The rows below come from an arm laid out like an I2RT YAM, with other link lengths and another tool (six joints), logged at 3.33 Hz.
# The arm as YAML. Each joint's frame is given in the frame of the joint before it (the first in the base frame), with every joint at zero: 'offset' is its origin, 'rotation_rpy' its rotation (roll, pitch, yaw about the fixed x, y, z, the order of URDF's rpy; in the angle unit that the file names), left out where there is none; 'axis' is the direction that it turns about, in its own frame. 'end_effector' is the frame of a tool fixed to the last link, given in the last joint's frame.
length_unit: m
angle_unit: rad
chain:
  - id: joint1
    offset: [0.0, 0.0, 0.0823]
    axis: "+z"
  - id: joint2
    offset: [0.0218, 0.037, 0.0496]
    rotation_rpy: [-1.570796, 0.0, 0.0]
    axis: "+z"
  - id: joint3
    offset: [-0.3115, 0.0, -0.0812]
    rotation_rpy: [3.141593, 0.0, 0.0]
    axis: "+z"
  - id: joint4
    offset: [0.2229, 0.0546, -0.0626]
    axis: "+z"
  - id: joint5
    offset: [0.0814, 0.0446, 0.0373]
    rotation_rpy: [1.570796, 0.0, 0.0]
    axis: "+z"
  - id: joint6
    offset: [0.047, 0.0, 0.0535]
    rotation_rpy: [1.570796, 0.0, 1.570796]
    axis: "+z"
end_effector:
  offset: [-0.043, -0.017, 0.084]
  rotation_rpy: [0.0, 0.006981, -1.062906]
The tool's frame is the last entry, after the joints.
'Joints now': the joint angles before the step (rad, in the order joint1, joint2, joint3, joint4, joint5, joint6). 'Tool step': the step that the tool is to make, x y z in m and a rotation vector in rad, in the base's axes. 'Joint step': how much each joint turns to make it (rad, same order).
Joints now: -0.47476, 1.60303, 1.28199, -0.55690, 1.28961, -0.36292
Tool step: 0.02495, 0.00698, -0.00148, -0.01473, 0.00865, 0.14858
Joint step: 0.03145, -0.03962, -0.12036, 0.35772, -0.07585, -0.29259
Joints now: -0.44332, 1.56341, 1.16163, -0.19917, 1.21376, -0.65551
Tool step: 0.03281, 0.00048, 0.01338, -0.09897, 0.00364, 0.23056
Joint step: 0.00459, -0.01876, -0.14133, 0.52558, -0.17608, -0.40062
